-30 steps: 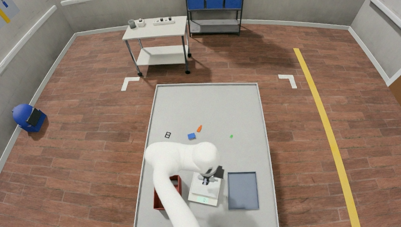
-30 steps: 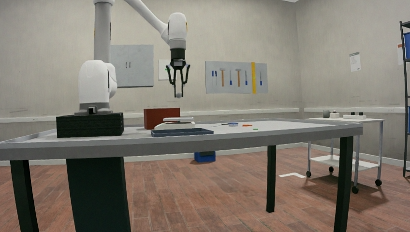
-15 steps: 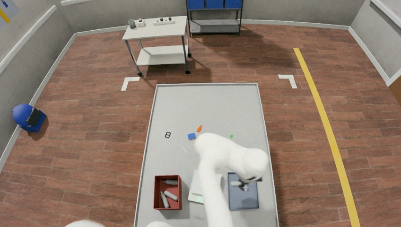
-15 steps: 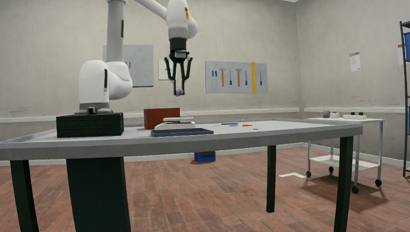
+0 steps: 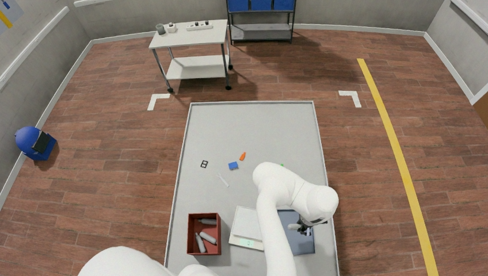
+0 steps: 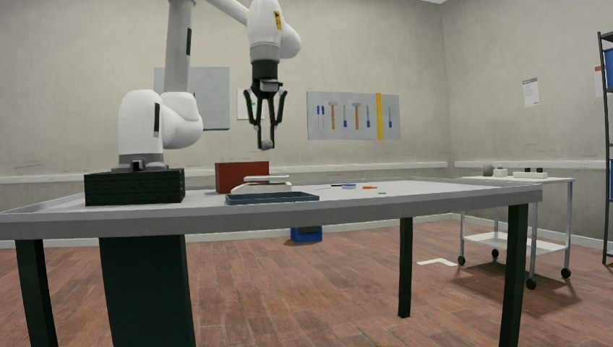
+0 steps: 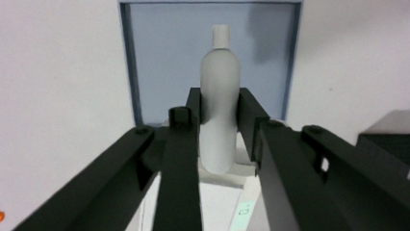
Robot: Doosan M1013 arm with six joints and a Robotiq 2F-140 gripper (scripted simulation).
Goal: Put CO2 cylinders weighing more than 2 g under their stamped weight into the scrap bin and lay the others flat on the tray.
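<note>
The blue-grey tray is 180 mm below my hand. The rest, counted from my hand: grey CO2 cylinder 30 mm below, 20 mm to the right; scale platform 230 mm to the left, 130 mm below, 50 mm ahead; scale 230 mm to the left, 150 mm below, 40 mm ahead.
</note>
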